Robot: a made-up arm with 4 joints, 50 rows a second.
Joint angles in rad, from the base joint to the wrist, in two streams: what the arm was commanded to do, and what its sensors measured. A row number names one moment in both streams.
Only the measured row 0 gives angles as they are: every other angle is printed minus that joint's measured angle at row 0.
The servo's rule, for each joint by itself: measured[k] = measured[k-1] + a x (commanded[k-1-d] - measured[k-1]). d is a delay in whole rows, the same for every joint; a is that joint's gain. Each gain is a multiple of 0.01, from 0.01 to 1. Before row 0 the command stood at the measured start. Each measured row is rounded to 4 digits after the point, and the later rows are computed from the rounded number. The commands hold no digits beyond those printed.
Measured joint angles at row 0:
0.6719 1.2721 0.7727 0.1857
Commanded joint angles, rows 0 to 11:
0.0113 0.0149 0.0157 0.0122
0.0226 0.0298 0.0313 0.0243
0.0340 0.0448 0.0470 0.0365
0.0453 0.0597 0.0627 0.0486
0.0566 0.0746 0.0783 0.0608
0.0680 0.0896 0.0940 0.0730
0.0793 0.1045 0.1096 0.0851
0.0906 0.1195 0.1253 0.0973
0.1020 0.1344 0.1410 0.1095
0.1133 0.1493 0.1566 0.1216
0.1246 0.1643 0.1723 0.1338
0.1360 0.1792 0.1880 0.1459
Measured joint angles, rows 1 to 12:
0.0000 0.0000 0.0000 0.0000
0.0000 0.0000 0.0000 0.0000
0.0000 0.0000 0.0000 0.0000
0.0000 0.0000 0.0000 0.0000
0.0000 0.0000 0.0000 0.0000
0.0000 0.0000 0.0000 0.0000
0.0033 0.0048 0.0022 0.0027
0.0089 0.0128 0.0063 0.0075
0.0162 0.0230 0.0120 0.0139
0.0246 0.0347 0.0191 0.0215
0.0339 0.0475 0.0274 0.0301
0.0438 0.0610 0.0367 0.0395
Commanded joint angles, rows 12 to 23:
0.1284 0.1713 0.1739 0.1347
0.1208 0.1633 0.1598 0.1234
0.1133 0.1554 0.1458 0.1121
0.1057 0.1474 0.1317 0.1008
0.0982 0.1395 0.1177 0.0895
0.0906 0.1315 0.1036 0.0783
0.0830 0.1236 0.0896 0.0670
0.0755 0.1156 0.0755 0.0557
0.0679 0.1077 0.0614 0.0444
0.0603 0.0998 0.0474 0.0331
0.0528 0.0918 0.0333 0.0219
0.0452 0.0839 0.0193 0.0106
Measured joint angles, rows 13 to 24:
0.0541 0.0749 0.0469 0.0495
0.0647 0.0892 0.0579 0.0600
0.0755 0.1037 0.0695 0.0709
0.0865 0.1183 0.0817 0.0821
0.0975 0.1330 0.0944 0.0935
0.1087 0.1478 0.1075 0.1050
0.1144 0.1553 0.1168 0.1115
0.1163 0.1579 0.1228 0.1141
0.1154 0.1571 0.1260 0.1137
0.1126 0.1540 0.1268 0.1109
0.1084 0.1494 0.1255 0.1062
0.1032 0.1437 0.1224 0.1001

